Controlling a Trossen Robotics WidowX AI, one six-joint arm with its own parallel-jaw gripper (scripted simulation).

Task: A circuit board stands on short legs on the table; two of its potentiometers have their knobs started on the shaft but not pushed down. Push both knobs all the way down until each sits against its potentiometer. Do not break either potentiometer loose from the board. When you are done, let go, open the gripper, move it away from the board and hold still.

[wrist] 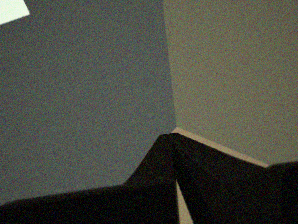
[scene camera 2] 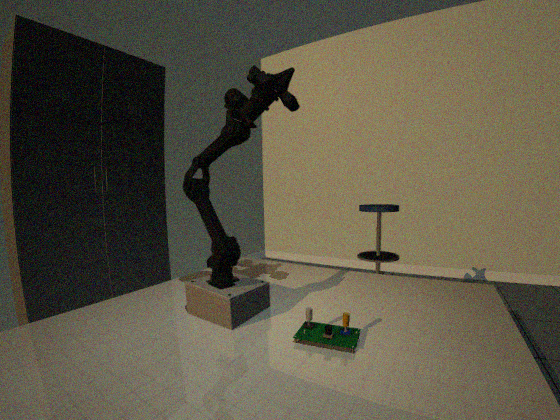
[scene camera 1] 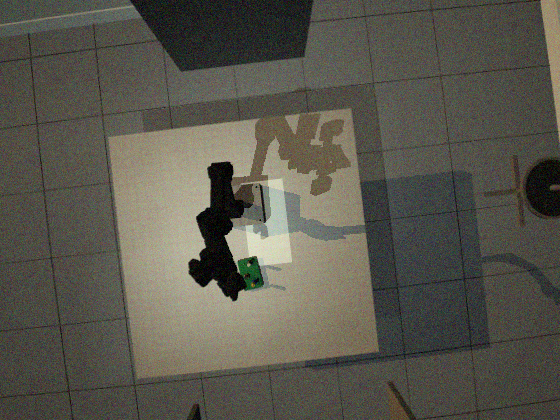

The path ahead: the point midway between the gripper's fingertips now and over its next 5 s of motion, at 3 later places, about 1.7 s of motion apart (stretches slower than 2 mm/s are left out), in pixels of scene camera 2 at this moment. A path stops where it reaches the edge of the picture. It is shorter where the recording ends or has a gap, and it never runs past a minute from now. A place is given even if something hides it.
The gripper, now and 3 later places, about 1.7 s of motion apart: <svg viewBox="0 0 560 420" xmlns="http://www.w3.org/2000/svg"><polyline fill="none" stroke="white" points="293,68 362,223 309,298 309,306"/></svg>
